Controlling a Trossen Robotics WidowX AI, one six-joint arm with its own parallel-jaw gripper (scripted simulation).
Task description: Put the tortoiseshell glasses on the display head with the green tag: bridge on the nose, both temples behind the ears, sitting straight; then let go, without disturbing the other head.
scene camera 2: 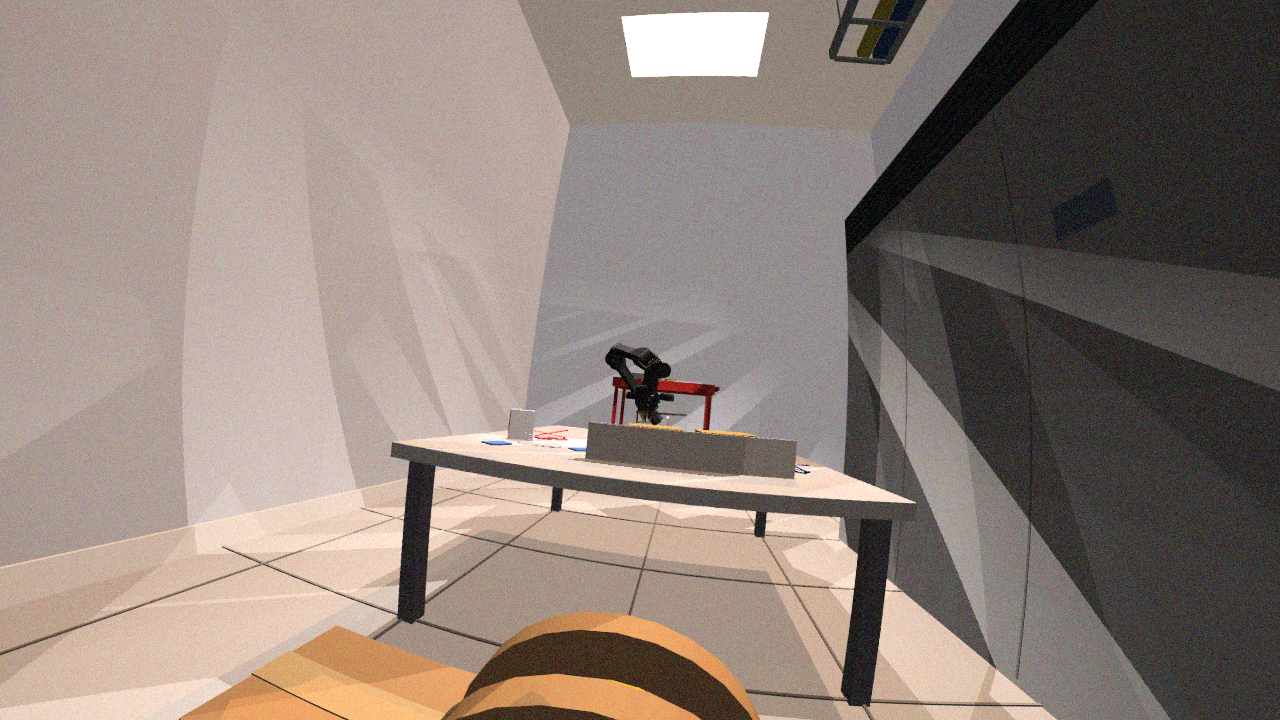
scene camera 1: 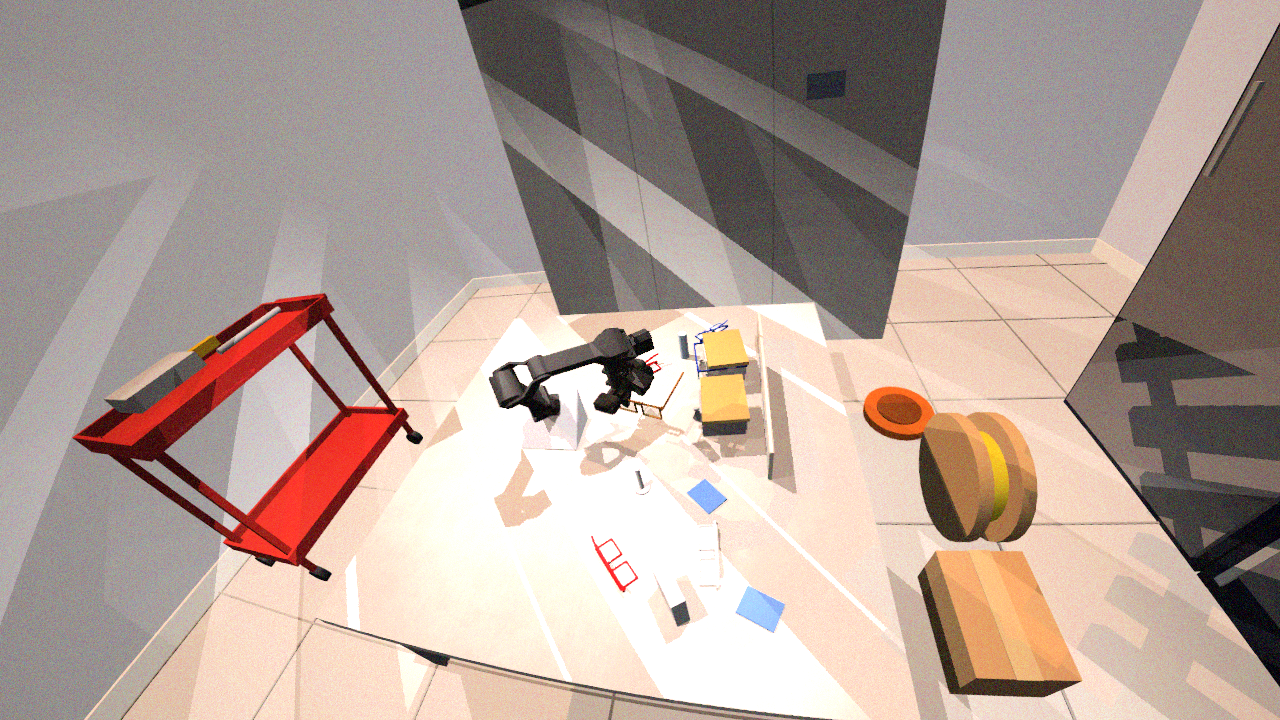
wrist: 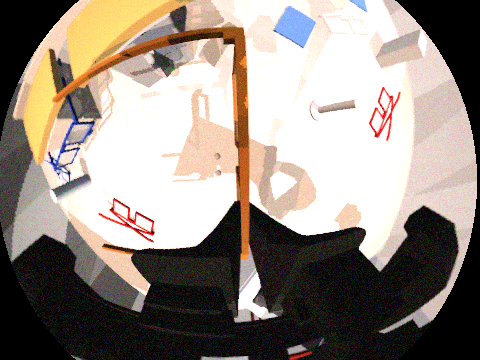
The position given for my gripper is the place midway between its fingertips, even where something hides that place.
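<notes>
My gripper (scene camera 1: 627,406) (scene camera 2: 648,418) (wrist: 240,205) is in sight here. I'm also seeing a grey block (scene camera 1: 667,584) (scene camera 2: 520,421), and there's a thin upright board (scene camera 2: 693,451) (scene camera 1: 764,392) too.
</notes>
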